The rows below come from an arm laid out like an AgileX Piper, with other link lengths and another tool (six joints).
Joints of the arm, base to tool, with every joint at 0 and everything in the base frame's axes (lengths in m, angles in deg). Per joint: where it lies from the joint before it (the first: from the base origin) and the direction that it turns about. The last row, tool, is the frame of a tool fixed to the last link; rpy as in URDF.
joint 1: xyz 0 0 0.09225 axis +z
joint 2: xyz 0 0 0 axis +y
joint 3: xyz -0.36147 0 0.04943 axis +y
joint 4: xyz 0.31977 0 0.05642 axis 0.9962 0 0.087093
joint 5: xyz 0 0 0 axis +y
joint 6: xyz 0.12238 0 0.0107 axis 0.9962 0 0.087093
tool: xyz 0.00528 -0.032 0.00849 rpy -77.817 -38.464 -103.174
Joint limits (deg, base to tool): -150..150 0..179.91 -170..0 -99.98..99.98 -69.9..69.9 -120..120
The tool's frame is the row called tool.
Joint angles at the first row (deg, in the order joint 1, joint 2, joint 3, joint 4, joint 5, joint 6):
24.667, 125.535, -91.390, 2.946, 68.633, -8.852
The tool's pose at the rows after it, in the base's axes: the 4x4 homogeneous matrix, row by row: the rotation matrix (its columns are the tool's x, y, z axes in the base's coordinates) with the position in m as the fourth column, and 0 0 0 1 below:
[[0.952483 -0.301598 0.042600 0.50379], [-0.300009 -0.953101 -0.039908 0.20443], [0.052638 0.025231 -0.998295 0.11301], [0 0 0 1]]
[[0.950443 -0.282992 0.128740 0.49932], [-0.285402 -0.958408 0.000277 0.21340], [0.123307 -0.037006 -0.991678 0.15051], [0 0 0 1]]
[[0.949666 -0.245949 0.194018 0.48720], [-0.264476 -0.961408 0.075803 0.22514], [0.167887 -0.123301 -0.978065 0.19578], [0 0 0 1]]
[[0.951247 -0.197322 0.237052 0.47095], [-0.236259 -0.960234 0.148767 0.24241], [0.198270 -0.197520 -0.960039 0.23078], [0 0 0 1]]
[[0.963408 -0.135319 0.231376 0.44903], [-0.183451 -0.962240 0.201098 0.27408], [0.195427 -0.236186 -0.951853 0.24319], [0 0 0 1]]
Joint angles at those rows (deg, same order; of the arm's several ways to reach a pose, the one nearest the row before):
24.914, 123.295, -90.836, 1.843, 66.535, -8.468
26.000, 119.160, -90.470, 1.737, 64.893, -8.467
27.207, 114.215, -90.359, 3.914, 64.509, -9.960
29.165, 110.406, -90.360, 6.193, 64.141, -11.142
32.930, 109.006, -90.358, 8.078, 64.140, -11.476

